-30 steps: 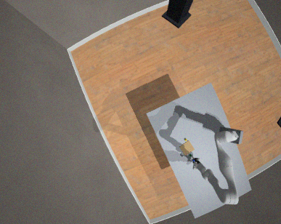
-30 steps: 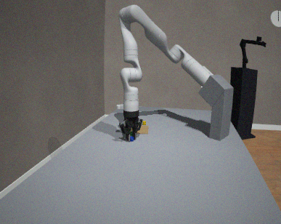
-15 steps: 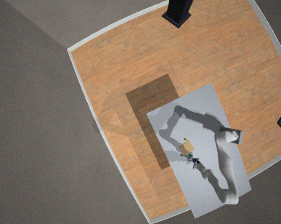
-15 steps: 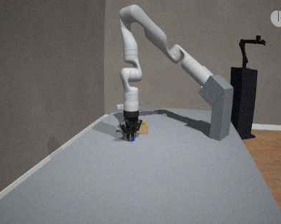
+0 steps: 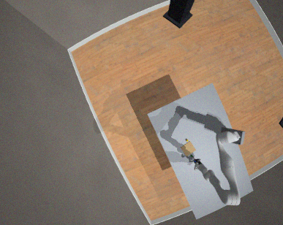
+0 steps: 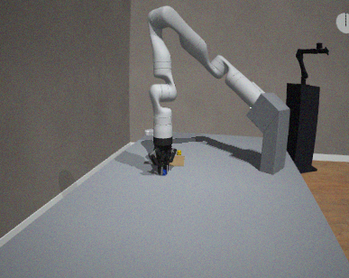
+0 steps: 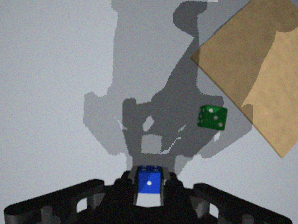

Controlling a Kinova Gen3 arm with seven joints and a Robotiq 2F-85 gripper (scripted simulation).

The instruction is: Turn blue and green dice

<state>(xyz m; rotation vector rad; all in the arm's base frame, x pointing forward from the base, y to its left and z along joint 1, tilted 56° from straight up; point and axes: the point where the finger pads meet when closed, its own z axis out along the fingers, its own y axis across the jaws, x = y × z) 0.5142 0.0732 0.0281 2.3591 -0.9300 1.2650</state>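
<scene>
My gripper is now 80 mm to the left of the green die, 20 mm past it and 10 mm above it. Also, from my hand: blue die 10 mm below; then tan mat 170 mm to the right, 60 mm behind, 20 mm below; then yellow die 260 mm to the right, 120 mm behind, 10 mm below.
</scene>
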